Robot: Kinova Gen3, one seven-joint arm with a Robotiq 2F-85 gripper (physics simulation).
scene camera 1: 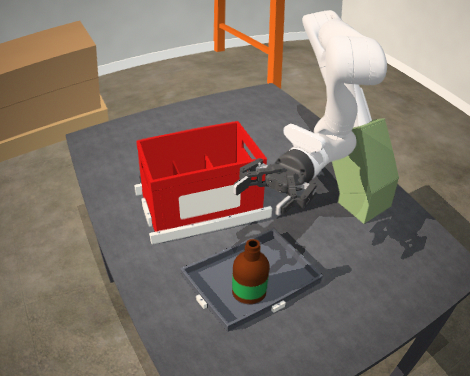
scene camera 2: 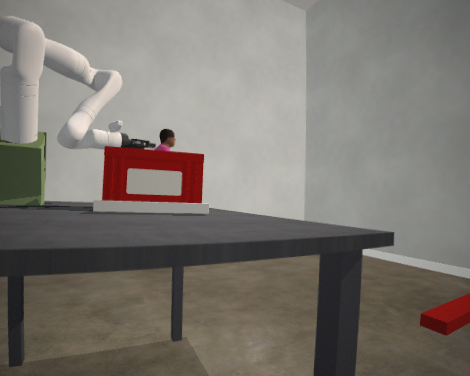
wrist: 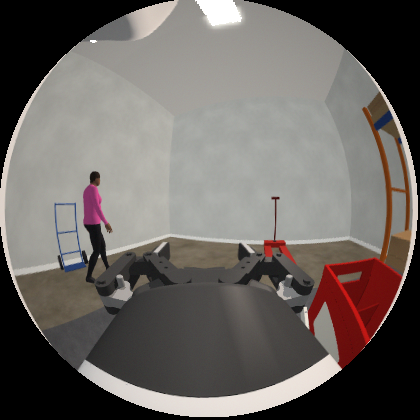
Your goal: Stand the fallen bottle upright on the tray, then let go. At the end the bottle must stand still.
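Pixels of known places: gripper, fingertip midpoint: (scene camera 1: 255,200) (scene camera 2: 149,147) (wrist: 203,250); arm's base at its link origin: (scene camera 1: 354,125) (scene camera 2: 20,137).
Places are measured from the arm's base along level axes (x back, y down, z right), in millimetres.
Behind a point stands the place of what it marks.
Note:
The brown bottle with a green band (scene camera 1: 251,275) @(x -478, y 105, z -163 mm) stands upright on the grey tray (scene camera 1: 212,277) @(x -494, y 204, z -52 mm), near the tray's front edge, with its neck up. Neither bottle nor tray shows in scene camera 2 or in the wrist view. My gripper (scene camera 1: 261,198) @(x -448, y -44, z -126 mm) (scene camera 2: 153,145) @(x -448, y -44, z -126 mm) (wrist: 203,250) @(x -448, y -44, z -126 mm) is open, with nothing between its fingers. It is held level above the table, behind the bottle and apart from it, higher than the tray and beside the red crate's right end.
A red crate (scene camera 1: 167,205) @(x -499, y 109, z 117 mm) (scene camera 2: 115,175) @(x -247, y 112, z 235 mm) (wrist: 345,310) @(x -393, y 47, z 85 mm) stands behind the tray, with a white strip (scene camera 1: 215,225) (scene camera 2: 150,207) along its base. A green faceted block (scene camera 1: 375,175) @(x -41, y 74, z -123 mm) (scene camera 2: 20,175) @(x -9, y 117, z 3 mm) stands at the right of the table. A person in pink (wrist: 92,205) stands beyond the table.

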